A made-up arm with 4 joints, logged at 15 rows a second.
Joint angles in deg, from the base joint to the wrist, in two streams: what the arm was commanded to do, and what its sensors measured. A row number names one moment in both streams.
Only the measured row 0 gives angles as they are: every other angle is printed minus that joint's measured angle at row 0.
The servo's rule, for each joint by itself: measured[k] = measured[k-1] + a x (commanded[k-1-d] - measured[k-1]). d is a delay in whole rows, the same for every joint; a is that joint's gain. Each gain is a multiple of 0.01, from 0.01 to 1. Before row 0 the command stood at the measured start. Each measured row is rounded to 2 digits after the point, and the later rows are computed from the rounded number. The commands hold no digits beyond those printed.
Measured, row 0:
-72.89 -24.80 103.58 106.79
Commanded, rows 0 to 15:
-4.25 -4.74 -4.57 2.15
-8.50 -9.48 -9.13 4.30
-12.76 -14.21 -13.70 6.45
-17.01 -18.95 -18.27 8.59
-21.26 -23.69 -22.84 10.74
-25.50 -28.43 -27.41 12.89
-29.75 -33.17 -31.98 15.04
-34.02 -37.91 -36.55 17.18
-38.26 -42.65 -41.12 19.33
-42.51 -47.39 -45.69 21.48
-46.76 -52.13 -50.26 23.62
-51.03 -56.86 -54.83 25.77
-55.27 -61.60 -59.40 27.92
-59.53 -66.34 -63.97 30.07
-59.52 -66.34 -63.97 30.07
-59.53 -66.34 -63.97 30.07
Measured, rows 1 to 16:
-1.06 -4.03 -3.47 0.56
-2.92 -8.66 -7.77 1.53
-5.38 -13.38 -12.28 2.81
-8.29 -18.11 -16.83 4.31
-11.53 -22.85 -21.40 5.98
-15.02 -27.59 -25.97 7.78
-18.70 -32.33 -30.54 9.67
-22.53 -37.07 -35.11 11.62
-26.46 -41.81 -39.68 13.62
-30.47 -46.55 -44.25 15.66
-34.54 -51.29 -48.82 17.73
-38.66 -56.02 -53.39 19.82
-42.81 -60.76 -57.96 21.93
-46.99 -65.50 -62.53 24.05
-50.12 -66.21 -63.62 25.62
-52.47 -66.32 -63.89 26.78
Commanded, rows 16 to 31:
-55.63 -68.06 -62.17 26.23
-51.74 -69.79 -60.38 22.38
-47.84 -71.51 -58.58 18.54
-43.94 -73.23 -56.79 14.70
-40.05 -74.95 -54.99 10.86
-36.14 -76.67 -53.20 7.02
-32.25 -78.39 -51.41 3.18
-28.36 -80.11 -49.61 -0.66
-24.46 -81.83 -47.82 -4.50
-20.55 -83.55 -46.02 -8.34
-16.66 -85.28 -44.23 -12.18
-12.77 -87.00 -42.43 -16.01
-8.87 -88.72 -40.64 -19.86
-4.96 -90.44 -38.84 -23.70
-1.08 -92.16 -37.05 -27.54
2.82 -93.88 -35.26 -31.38
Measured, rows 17 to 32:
-53.26 -67.80 -62.58 26.64
-52.88 -69.49 -60.91 25.53
-51.62 -71.21 -59.14 23.71
-49.70 -72.93 -57.35 21.37
-47.29 -74.65 -55.56 18.64
-44.50 -76.37 -53.77 15.62
-41.44 -78.09 -51.98 12.39
-38.17 -79.81 -50.18 9.00
-34.74 -81.53 -48.39 5.49
-31.19 -83.25 -46.59 1.89
-27.56 -84.98 -44.80 -1.77
-23.86 -86.70 -43.00 -5.47
-20.11 -88.42 -41.21 -9.21
-16.32 -90.14 -39.41 -12.98
-12.51 -91.86 -37.62 -16.77
-8.68 -93.58 -35.83 -20.57

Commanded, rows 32 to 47:
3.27 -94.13 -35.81 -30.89
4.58 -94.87 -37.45 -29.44
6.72 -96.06 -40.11 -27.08
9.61 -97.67 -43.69 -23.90
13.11 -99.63 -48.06 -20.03
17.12 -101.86 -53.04 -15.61
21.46 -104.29 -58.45 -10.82
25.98 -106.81 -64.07 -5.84
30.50 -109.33 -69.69 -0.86
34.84 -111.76 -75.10 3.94
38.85 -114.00 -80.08 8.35
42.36 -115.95 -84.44 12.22
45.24 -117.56 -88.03 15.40
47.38 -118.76 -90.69 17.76
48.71 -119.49 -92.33 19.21
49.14 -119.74 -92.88 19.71
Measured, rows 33 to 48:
-5.69 -94.05 -35.81 -23.25
-3.12 -94.75 -37.06 -24.86
-0.66 -95.86 -39.38 -25.44
1.91 -97.40 -42.66 -25.04
4.71 -99.30 -46.76 -23.74
7.81 -101.48 -51.53 -21.63
11.22 -103.87 -56.79 -18.82
14.91 -106.37 -62.32 -15.45
18.81 -108.89 -67.92 -11.66
22.82 -111.33 -73.38 -7.60
26.83 -113.60 -78.47 -3.45
30.71 -115.60 -83.01 0.62
34.34 -117.27 -86.83 4.46
37.60 -118.54 -89.76 7.92
40.38 -119.35 -91.71 10.86
42.57 -119.68 -92.60 13.16

